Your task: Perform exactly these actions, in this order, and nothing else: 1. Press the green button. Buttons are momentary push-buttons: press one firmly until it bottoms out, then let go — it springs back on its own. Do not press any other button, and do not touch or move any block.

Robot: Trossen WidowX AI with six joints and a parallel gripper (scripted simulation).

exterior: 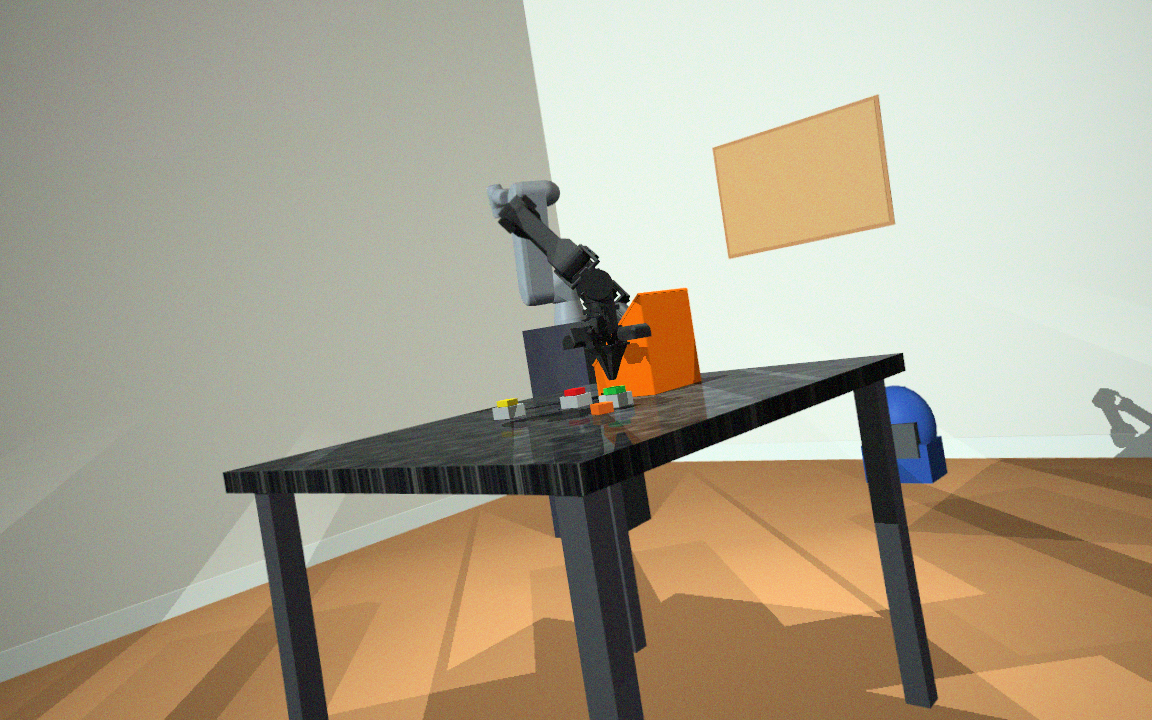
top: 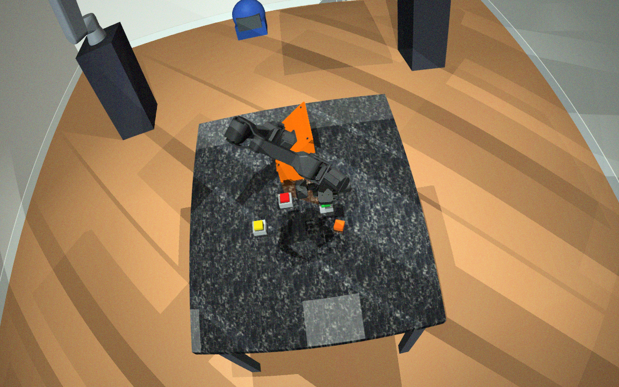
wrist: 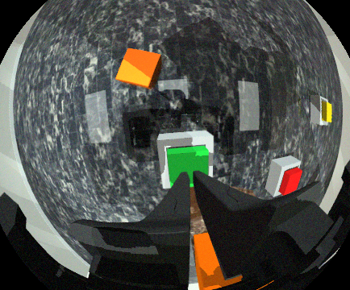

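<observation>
The green button lies 20 mm below my gripper tip. Round my gripper tip: yellow button: 30 mm ahead, 250 mm to the right, 20 mm below; then red button: 60 mm behind, 140 mm to the right, 20 mm below; then orange block: 90 mm ahead, 30 mm to the left, 40 mm below.
</observation>
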